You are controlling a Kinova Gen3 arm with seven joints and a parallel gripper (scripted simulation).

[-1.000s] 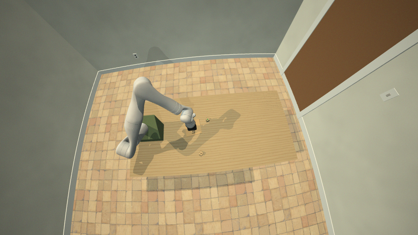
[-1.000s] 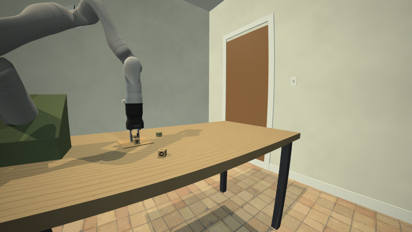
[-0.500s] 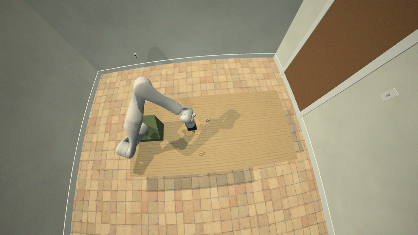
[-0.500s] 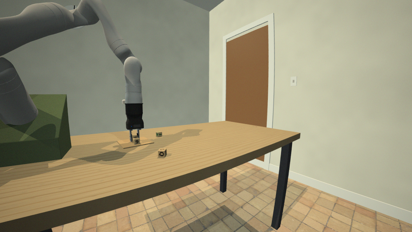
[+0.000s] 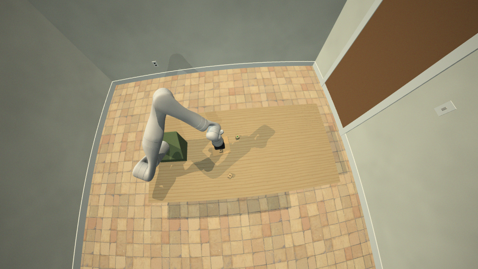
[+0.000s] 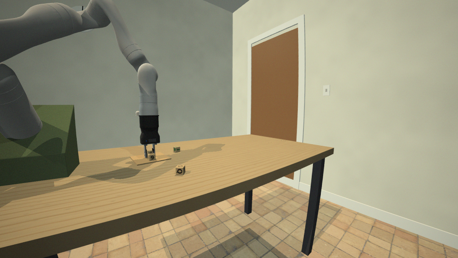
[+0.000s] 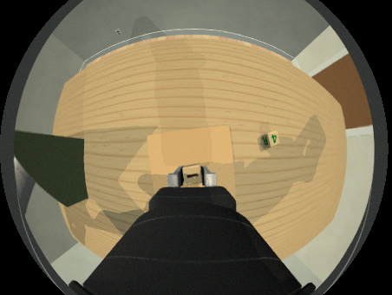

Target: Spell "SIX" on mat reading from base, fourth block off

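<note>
The tan mat lies 2 cm below my hand. From my hand the other things lie so: tan block (24 cm to the right, 2 cm ahead, 1 cm below).
</note>
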